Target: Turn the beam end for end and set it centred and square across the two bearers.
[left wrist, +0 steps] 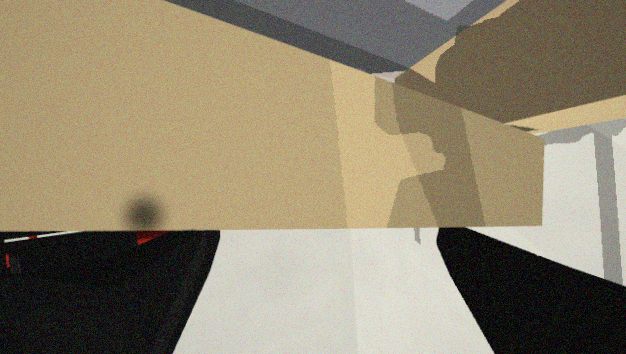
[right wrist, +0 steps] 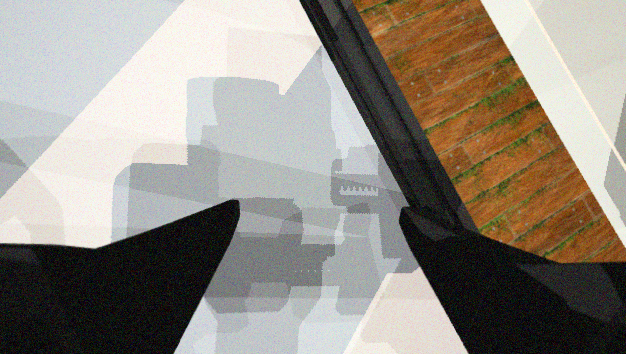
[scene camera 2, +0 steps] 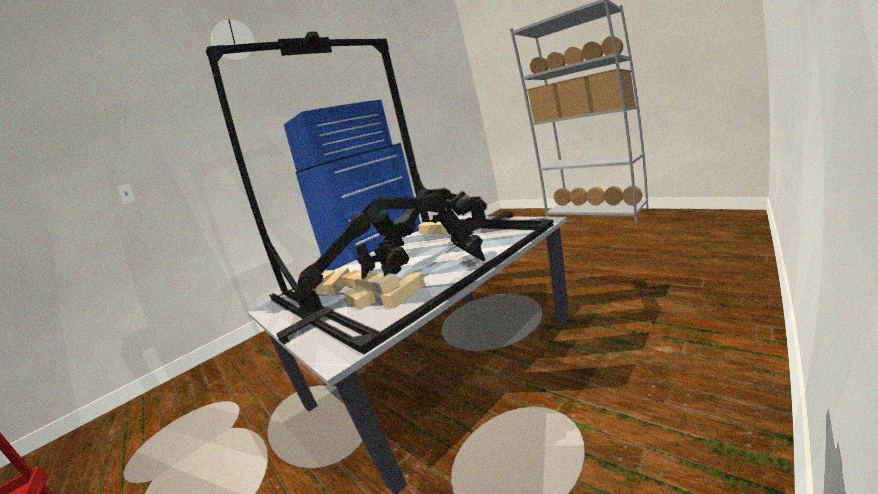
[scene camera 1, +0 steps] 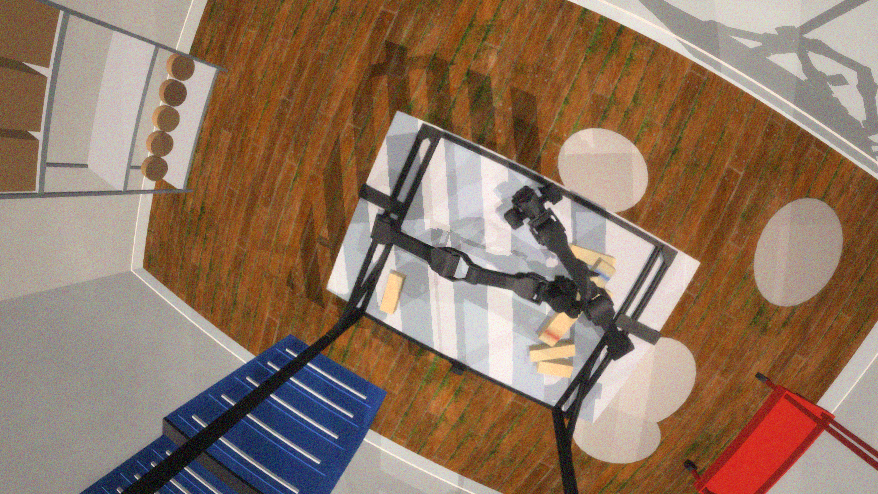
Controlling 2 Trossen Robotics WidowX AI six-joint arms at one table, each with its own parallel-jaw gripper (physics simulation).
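Places are measured from the left arm's base along level axes (x ahead, y left, z up), in metres.
Pixels of known places: left gripper, fingertip midpoint: [left wrist: 330, 229] [scene camera 2: 373, 276]; right gripper, fingertip midpoint: [right wrist: 321, 210] [scene camera 2: 479, 257]; left arm's base, link origin: [scene camera 1: 388, 225]; right arm's base, link origin: [scene camera 2: 311, 310] [scene camera 1: 614, 339].
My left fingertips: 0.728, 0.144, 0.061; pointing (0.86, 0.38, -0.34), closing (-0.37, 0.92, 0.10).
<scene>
For each thing: its top centre in the pictures, then the offset to it from my left fingertips, as dx, dy, dz. "spot": a spot on its surface instead. Level surfaces: height alone.
- large pale wooden face, surface spot: [left wrist: 225, 150] spot: -0.048, -0.045, -0.026
- lone block, top centre: [scene camera 1: 391, 294] [scene camera 2: 431, 223] -0.614, -0.362, -0.033
- table, surface height: dz -0.080
The beam [scene camera 1: 561, 323] is pale wood with a red band near its lower end and a blue band near its upper end, its middle hidden under the arms. Pale blocks [scene camera 1: 589, 253] [scene camera 2: 404, 290] lie by its blue end and others [scene camera 1: 552, 352] [scene camera 2: 333, 280] by its red end; I cannot tell which are the bearers. My left gripper [scene camera 1: 574, 299] [scene camera 2: 379, 272] [left wrist: 330, 229] is open and low at the beam's middle; a large pale wooden face [left wrist: 225, 150] stands close ahead in its wrist view. My right gripper [scene camera 1: 517, 210] [scene camera 2: 477, 253] [right wrist: 321, 210] is open and empty, above the table.
My right arm crosses over the left gripper. A lone block [scene camera 1: 392, 292] [scene camera 2: 431, 227] lies far from the cluster. A black frame [scene camera 1: 491, 147] [scene camera 2: 451, 294] edges the table [scene camera 1: 684, 264] [scene camera 2: 331, 368]. Beyond stand a blue cabinet [scene camera 1: 319, 430] [scene camera 2: 337, 138], a shelf unit [scene camera 2: 564, 19] and a red cart [scene camera 1: 761, 442].
</scene>
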